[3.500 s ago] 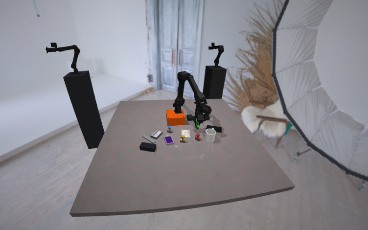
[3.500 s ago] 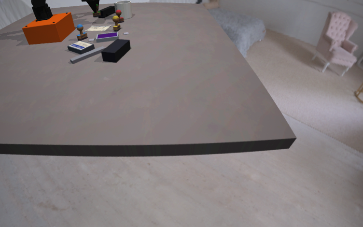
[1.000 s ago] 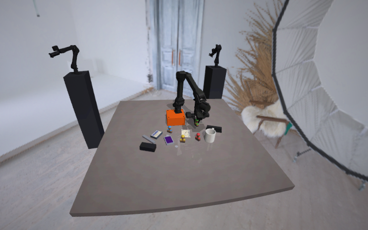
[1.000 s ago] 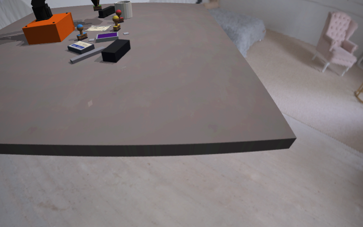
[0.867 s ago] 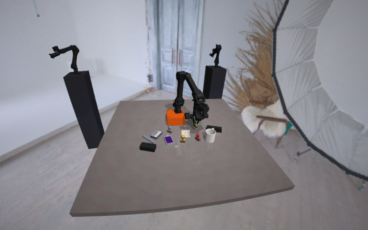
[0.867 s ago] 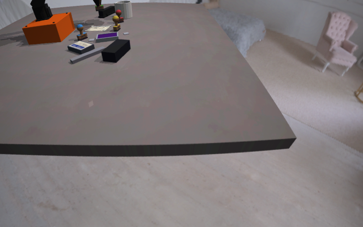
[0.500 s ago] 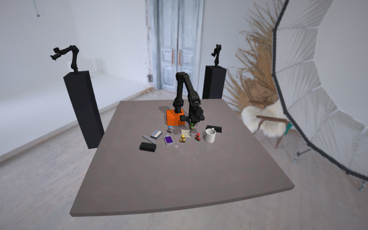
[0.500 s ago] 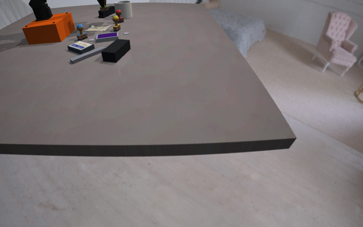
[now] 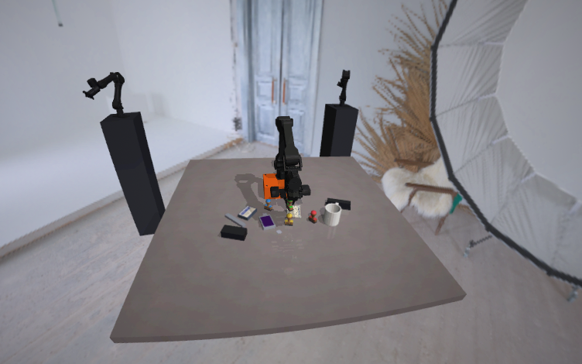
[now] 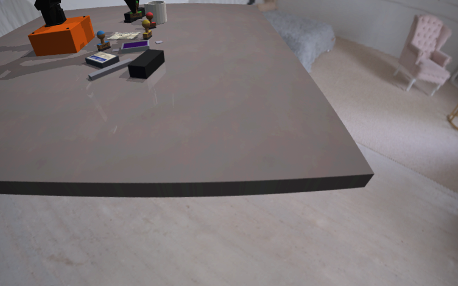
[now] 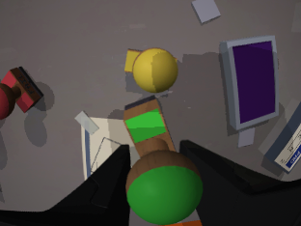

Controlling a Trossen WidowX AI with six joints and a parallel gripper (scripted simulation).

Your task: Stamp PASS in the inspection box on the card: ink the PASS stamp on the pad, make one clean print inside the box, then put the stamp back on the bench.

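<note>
The purple ink pad is 110 mm to the right of my gripper tip and 90 mm below it. The rest, counted from my gripper tip: yellow-knobbed stamp: 30 mm ahead, 10 mm to the right, 70 mm below; green-knobbed stamp: right at my gripper tip; white card: 60 mm behind, 50 mm to the left, 100 mm below.
</note>
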